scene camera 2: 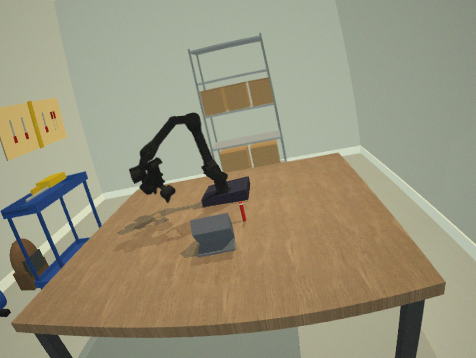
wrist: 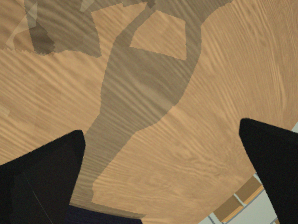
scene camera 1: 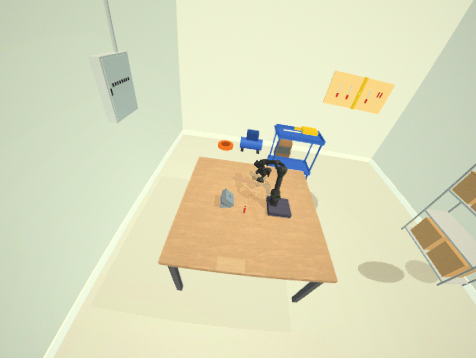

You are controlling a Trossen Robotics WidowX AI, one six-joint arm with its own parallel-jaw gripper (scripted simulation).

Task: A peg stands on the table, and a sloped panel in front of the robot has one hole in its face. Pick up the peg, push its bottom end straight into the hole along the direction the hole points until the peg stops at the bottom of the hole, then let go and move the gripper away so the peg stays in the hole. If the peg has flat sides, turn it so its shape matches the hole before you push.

Scene:
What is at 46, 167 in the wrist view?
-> The gripper.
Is the gripper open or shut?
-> Open.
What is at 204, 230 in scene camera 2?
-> A grey sloped panel.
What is the gripper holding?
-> Nothing.

